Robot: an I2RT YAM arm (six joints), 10 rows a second.
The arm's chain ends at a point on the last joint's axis. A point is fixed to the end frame.
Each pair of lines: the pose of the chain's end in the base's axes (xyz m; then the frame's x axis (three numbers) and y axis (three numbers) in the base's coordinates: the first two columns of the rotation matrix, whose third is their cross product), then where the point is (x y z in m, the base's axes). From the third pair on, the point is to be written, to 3 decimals.
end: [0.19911, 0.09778, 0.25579, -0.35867, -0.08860, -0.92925, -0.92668, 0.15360, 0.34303]
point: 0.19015 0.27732 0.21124
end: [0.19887, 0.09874, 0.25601, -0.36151, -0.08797, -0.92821, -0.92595, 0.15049, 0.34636]
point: 0.18928 0.27833 0.21181
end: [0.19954, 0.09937, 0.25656, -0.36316, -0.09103, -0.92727, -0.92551, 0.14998, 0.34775]
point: 0.190 0.279 0.212
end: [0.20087, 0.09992, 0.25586, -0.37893, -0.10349, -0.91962, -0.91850, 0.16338, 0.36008]
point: 0.192 0.279 0.208
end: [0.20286, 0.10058, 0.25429, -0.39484, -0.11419, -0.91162, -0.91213, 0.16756, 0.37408]
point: 0.193 0.279 0.205
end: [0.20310, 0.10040, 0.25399, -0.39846, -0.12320, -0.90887, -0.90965, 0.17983, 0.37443]
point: 0.194 0.278 0.202
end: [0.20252, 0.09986, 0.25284, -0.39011, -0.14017, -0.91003, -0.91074, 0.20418, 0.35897]
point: 0.197 0.276 0.196
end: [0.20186, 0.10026, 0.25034, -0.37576, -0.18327, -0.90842, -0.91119, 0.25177, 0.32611]
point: 0.203 0.273 0.183
